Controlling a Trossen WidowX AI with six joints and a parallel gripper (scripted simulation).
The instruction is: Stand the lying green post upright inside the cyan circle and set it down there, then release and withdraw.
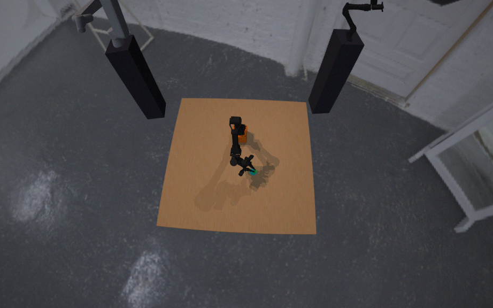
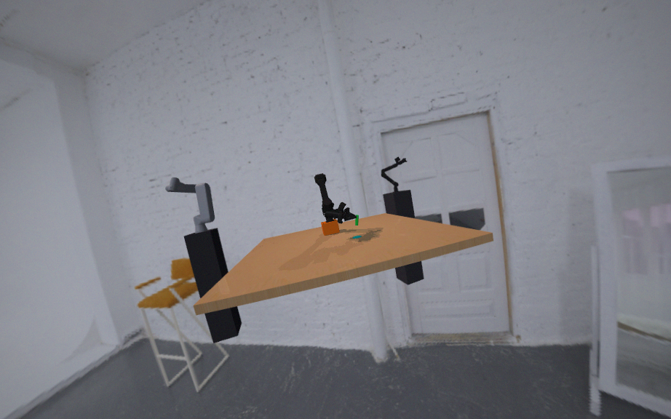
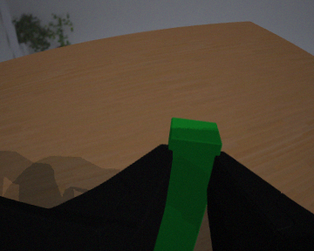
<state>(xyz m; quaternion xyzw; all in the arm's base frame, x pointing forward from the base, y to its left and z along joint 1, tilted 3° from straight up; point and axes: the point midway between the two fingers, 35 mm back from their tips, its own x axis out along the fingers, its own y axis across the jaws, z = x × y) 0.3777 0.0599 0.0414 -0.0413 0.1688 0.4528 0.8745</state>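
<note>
My gripper tip is 14 cm above the cyan circle, 5 cm past it and 1 cm to the left of it. Also, from my gripper tip: green post (2 cm below).
</note>
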